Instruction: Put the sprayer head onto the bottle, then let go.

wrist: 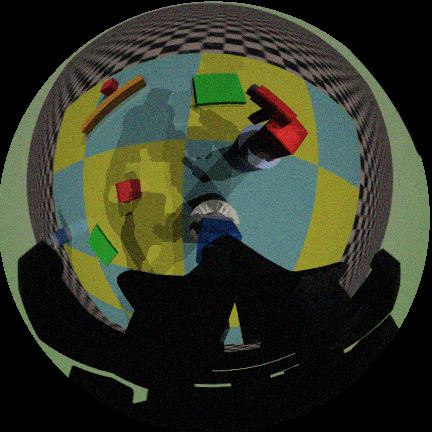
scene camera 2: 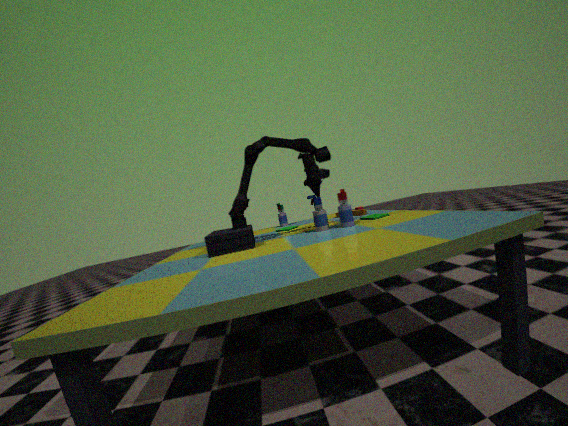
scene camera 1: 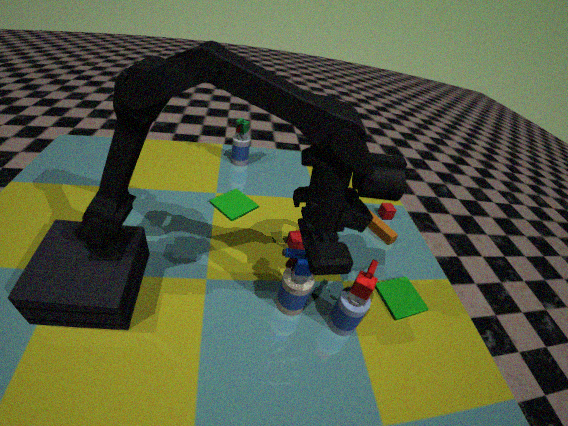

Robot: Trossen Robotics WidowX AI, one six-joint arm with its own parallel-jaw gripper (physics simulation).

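Places are measured from the arm's base along level axes (x left, y up, z ahead), in millimetres.
Where they show: gripper, between the fingertips: (wrist: pixel 225 240) (scene camera 2: pixel 318 197); arm's base, origin of its link: (scene camera 2: pixel 239 227) (scene camera 1: pixel 108 247).
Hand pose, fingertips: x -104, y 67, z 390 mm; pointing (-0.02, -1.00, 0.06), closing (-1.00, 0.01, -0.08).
Observation:
Each offset is from my fingertips to the top centre of the thing. "spot": to the spot under its first point.
A blue sprayer head {spot: dx -9, dy -12, dz -18 mm} (scene camera 1: pixel 301 268) (scene camera 2: pixel 317 201) (wrist: pixel 216 231) stands on top of a clear bottle with a blue band {dx +7, dy -52, dz -9 mm} (scene camera 1: pixel 293 299) (scene camera 2: pixel 320 220) (wrist: pixel 220 209). The bottle is upright on the table. My gripper (scene camera 2: pixel 318 194) (wrist: pixel 225 240) is shut with nothing between its fingers. Its tips are right at the top of the blue head, close to or touching it. In the first scene view the gripper body hides the fingertips. Whether the head is fully seated cannot be told.
A bottle {spot: dx -79, dy -84, dz +74 mm} (scene camera 1: pixel 347 316) (scene camera 2: pixel 345 215) with a red head {spot: dx -66, dy +0, dz +83 mm} (scene camera 1: pixel 364 285) (scene camera 2: pixel 342 195) (wrist: pixel 288 134) stands close by. A green-headed bottle {spot: dx +568, dy -97, dz -76 mm} (scene camera 1: pixel 240 151) (scene camera 2: pixel 283 219) stands farther back. Green squares {dx -13, dy -148, dz +271 mm} (scene camera 1: pixel 402 298) {dx +350, dy -148, dz -108 mm} (scene camera 1: pixel 234 204), an orange bar {dx +272, dy -126, dz +296 mm} (scene camera 1: pixel 383 230) (wrist: pixel 112 104) and red cubes (scene camera 1: pixel 387 211) (wrist: pixel 128 190) lie around.

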